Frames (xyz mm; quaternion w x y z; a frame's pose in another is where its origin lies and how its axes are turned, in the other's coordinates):
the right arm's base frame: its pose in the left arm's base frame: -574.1 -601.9 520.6 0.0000 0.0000 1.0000 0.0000
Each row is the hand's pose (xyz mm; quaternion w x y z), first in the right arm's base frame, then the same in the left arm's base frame.
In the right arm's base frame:
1: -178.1 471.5 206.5 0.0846 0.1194 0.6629 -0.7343
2: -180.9 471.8 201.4 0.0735 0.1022 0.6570 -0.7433
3: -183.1 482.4 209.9 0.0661 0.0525 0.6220 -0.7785
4: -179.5 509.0 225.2 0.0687 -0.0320 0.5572 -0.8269
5: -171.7 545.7 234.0 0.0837 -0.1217 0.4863 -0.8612
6: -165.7 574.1 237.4 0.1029 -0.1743 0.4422 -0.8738
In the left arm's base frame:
1: -396.0 -130.4 314.1 0.6629 0.7343 -0.0846 0.1194
2: -393.2 -130.1 319.2 0.6570 0.7433 -0.0735 0.1022
3: -391.0 -119.5 310.7 0.6220 0.7785 -0.0661 0.0525
4: -394.6 -92.9 295.4 0.5572 0.8269 -0.0687 -0.0320
5: -402.4 -56.2 286.6 0.4863 0.8612 -0.0837 -0.1217
6: -408.4 -27.8 283.2 0.4422 0.8738 -0.1029 -0.1743

